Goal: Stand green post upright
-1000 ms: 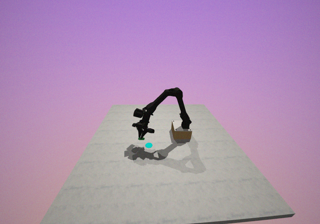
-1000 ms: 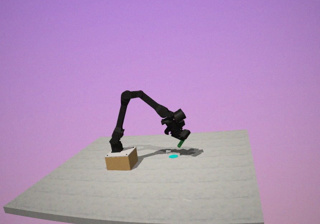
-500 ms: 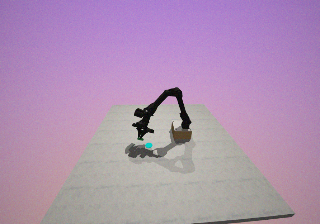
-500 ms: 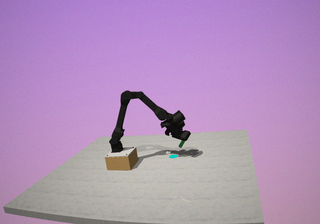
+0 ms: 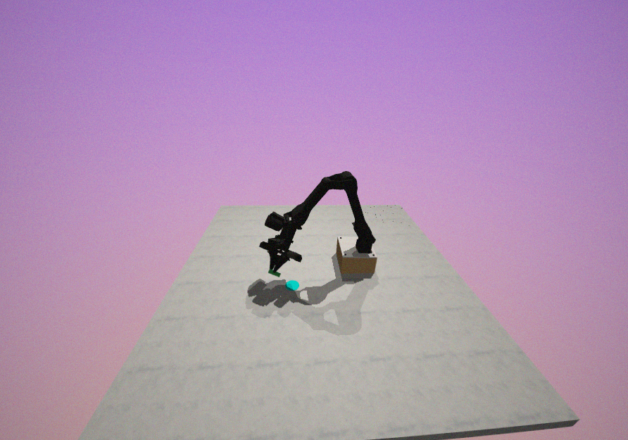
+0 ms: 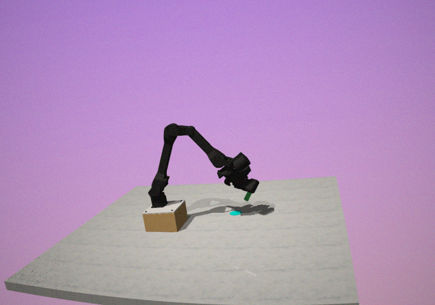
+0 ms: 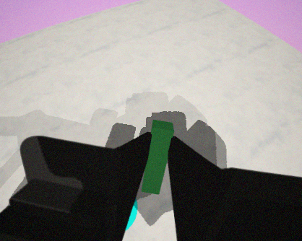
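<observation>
The cyan circle lies 100 mm below my gripper tip, 80 mm behind it and 30 mm to the right of it. From my gripper tip the other things lie so: green post 20 mm below, 10 mm to the right, 10 mm behind.
</observation>
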